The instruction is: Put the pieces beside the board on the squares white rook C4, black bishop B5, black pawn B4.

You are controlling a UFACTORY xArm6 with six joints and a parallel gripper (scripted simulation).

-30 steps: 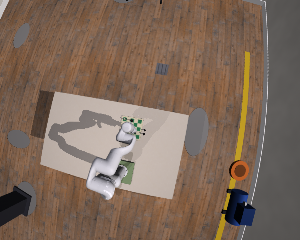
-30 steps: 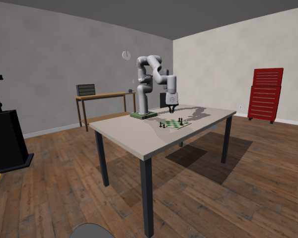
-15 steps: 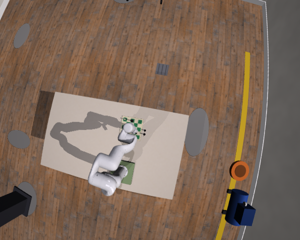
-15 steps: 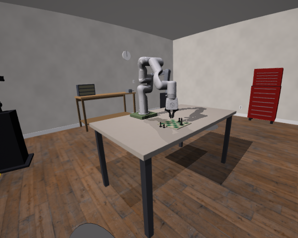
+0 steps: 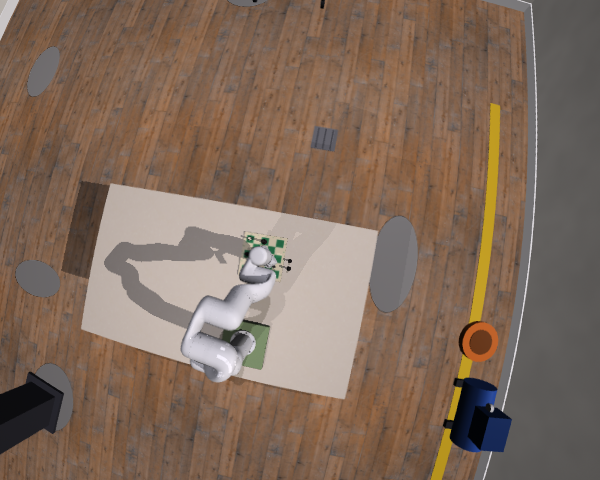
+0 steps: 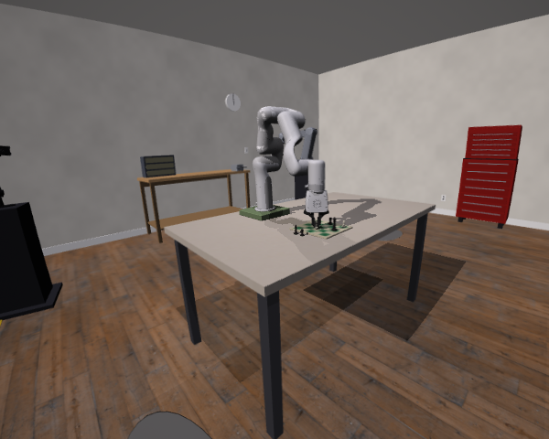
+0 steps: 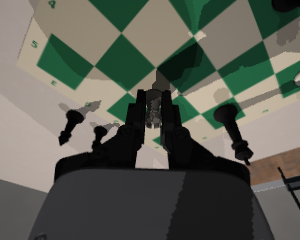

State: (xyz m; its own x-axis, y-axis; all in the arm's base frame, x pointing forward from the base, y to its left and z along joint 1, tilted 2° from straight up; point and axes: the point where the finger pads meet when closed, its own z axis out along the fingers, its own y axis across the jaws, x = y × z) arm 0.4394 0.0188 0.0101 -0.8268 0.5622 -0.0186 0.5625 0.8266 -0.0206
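Now: hand 1 cm above the white rook. Round my hand: chessboard: 1 cm behind, 4 cm to the left, 4 cm below.
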